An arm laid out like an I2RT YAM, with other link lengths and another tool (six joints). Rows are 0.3 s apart.
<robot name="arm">
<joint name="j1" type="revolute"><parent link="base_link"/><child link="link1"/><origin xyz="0.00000 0.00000 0.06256"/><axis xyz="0 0 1"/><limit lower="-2.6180" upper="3.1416"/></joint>
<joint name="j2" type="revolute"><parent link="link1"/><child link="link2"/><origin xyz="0.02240 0.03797 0.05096" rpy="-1.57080 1.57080 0.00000"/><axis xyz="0 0 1"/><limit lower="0.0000" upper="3.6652"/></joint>
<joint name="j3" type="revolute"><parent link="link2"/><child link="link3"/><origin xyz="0.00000 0.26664 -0.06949" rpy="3.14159 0.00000 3.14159"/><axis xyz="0 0 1"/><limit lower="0.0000" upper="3.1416"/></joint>
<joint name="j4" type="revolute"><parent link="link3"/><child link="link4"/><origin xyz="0.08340 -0.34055 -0.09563" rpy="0.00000 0.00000 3.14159"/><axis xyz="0 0 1"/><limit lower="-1.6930" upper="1.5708"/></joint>
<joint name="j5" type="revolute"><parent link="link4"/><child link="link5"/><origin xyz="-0.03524 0.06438 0.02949" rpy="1.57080 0.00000 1.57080"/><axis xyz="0 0 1"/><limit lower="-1.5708" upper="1.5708"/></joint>
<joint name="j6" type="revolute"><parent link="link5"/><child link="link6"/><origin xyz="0.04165 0.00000 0.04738" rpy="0.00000 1.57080 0.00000"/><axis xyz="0 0 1"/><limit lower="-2.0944" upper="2.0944"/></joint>
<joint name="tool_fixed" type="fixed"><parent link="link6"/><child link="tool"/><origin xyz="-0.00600 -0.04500 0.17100" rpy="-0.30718 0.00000 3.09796"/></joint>
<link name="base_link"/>
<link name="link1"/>
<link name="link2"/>
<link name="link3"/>
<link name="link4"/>
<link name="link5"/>
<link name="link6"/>
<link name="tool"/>
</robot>
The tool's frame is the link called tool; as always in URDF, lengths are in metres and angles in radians.
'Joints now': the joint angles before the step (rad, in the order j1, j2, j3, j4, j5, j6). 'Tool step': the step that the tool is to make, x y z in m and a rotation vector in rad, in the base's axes. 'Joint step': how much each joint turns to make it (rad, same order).
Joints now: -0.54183, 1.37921, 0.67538, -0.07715, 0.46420, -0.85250
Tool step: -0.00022, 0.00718, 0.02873, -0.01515, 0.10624, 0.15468
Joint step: -0.00039, -0.06153, 0.05511, -0.12694, -0.06175, -0.17364
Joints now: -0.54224, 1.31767, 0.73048, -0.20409, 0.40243, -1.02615
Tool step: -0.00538, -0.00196, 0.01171, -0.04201, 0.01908, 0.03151
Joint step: -0.00063, -0.04592, -0.01516, -0.00160, 0.00920, -0.06013
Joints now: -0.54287, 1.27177, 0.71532, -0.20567, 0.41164, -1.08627
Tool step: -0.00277, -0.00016, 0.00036, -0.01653, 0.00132, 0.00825
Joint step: -0.00010, -0.01850, -0.02041, 0.01658, 0.00408, -0.01805
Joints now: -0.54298, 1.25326, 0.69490, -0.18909, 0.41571, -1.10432
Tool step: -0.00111, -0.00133, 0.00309, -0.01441, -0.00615, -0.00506
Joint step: 0.00135, -0.01247, -0.00820, 0.00953, 0.01091, -0.00268
